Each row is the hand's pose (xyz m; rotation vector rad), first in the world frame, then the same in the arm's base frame.
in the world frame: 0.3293 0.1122 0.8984 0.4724 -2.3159 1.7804
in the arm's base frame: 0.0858 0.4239 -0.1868 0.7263 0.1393 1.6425
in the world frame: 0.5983 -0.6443 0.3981 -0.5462 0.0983 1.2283
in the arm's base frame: 0.4012 -0.1730 0.4759 -0.8804 2.3661 0.9704
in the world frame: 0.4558 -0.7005 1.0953 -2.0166 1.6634 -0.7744
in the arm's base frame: 0.8216 0.3454 0.2226 1.3566 -0.5730 0.2925
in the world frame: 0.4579 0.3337 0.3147 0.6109 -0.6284 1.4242
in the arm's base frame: -0.3850 0.0026 -0.1022 0.0684 1.4459 0.6819
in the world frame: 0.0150 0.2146 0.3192 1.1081 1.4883 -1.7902
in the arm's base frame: -0.4563 0.3458 0.1937 -1.0029 -0.1085 -2.8442
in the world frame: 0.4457 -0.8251 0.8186 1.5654 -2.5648 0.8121
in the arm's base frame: 0.7339 0.1761 0.4589 0.7263 -0.5246 0.8277
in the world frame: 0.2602 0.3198 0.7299 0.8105 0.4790 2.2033
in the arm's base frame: -0.1885 0.4038 -0.2122 1.0638 2.2249 0.2557
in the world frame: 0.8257 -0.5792 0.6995 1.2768 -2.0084 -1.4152
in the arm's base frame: 0.6232 -0.1697 0.1636 -0.4823 -1.3005 -0.0822
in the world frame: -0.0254 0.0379 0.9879 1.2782 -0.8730 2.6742
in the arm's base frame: 0.0671 0.7518 -0.0093 1.6007 1.0431 0.9087
